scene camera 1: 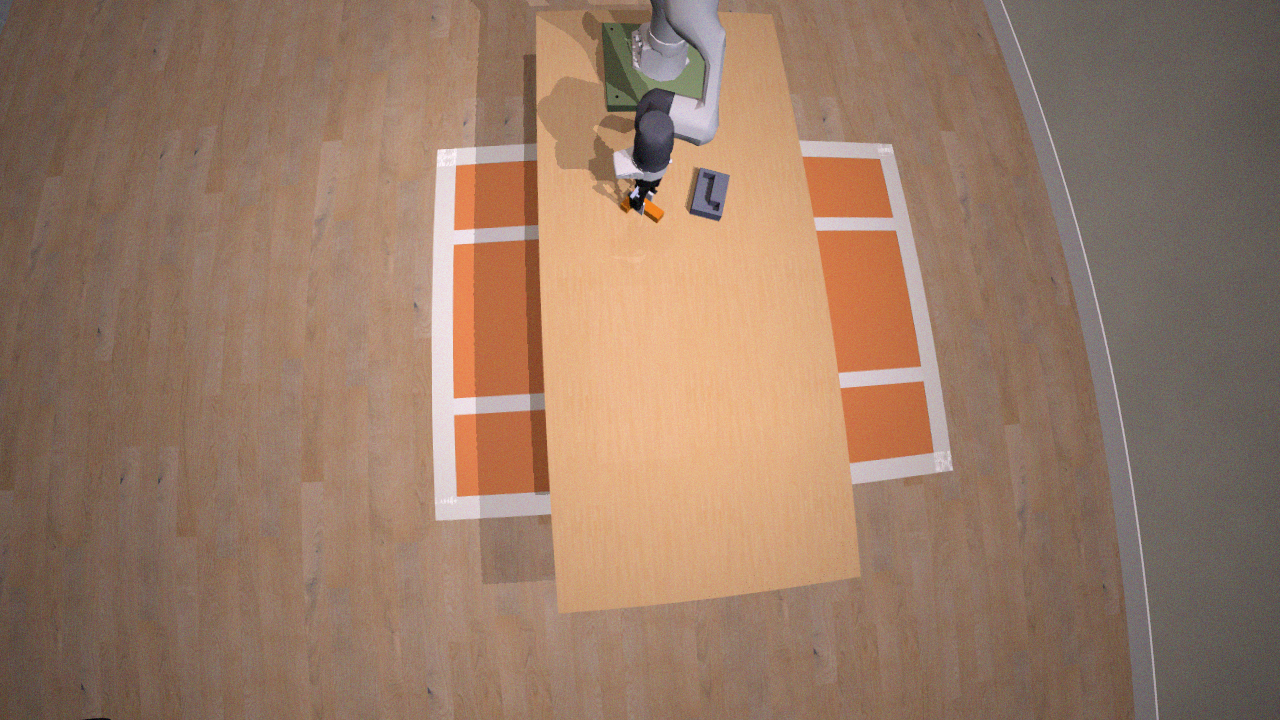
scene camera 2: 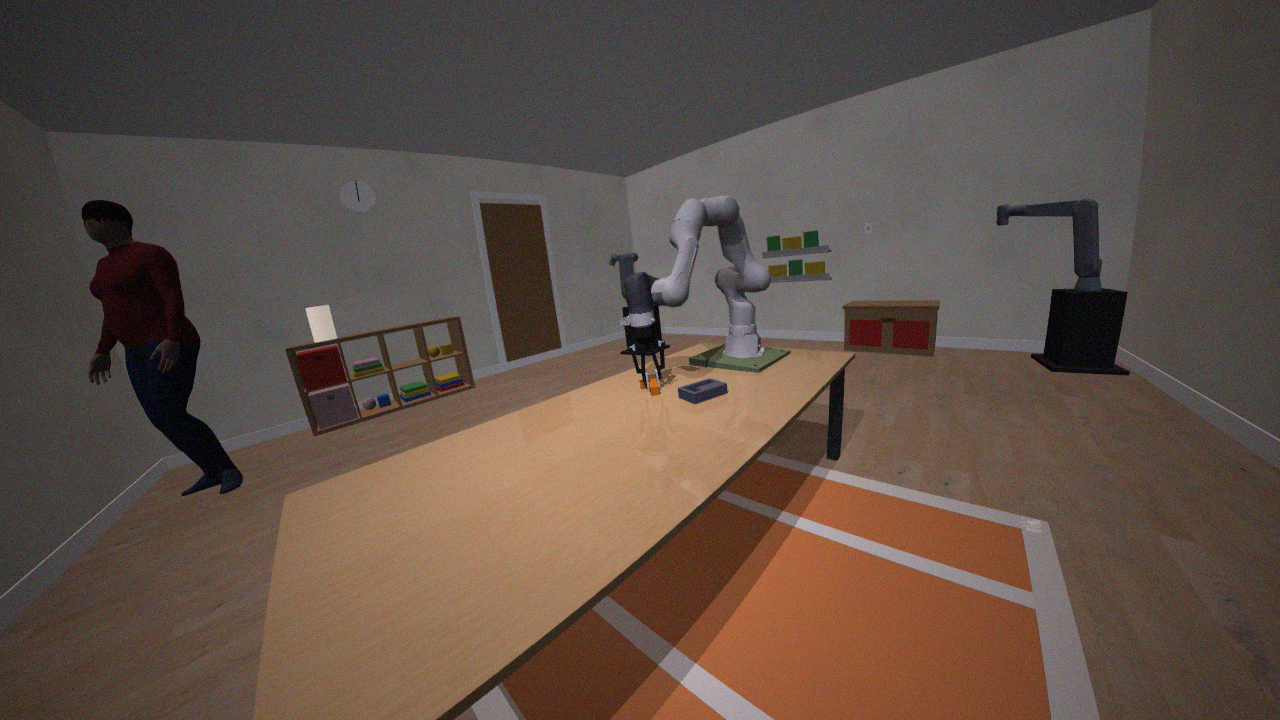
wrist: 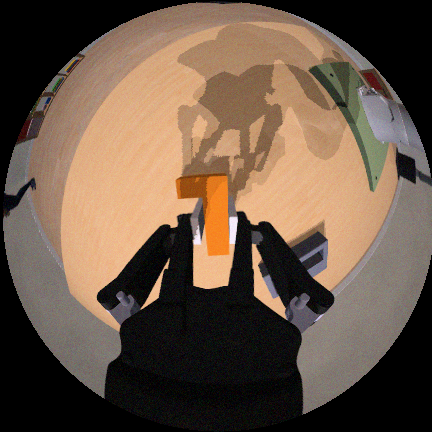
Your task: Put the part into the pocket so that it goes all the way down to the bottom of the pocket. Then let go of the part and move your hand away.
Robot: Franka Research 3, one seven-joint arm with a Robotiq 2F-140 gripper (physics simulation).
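The orange L-shaped part (scene camera 1: 655,212) (scene camera 2: 654,389) (wrist: 217,187) is at the table's far end. My gripper (scene camera 1: 640,202) (scene camera 2: 650,378) (wrist: 215,206) is shut on its long leg, one pad on each side. The short leg points left in the wrist view. Whether the part touches the table is not clear. The dark grey block (scene camera 1: 698,190) (scene camera 2: 707,394) (wrist: 319,241) lies on the table beside the gripper, apart from the part. Its bent pocket opens upward and shows in scene camera 1. A finger linkage partly hides the block in the wrist view.
The arm's green base plate (scene camera 1: 622,94) (scene camera 2: 771,360) (wrist: 367,150) is behind the gripper on the wooden table (scene camera 1: 698,402) (scene camera 2: 501,501). A person (scene camera 2: 143,295) stands at the left, away from the table, near a low shelf unit.
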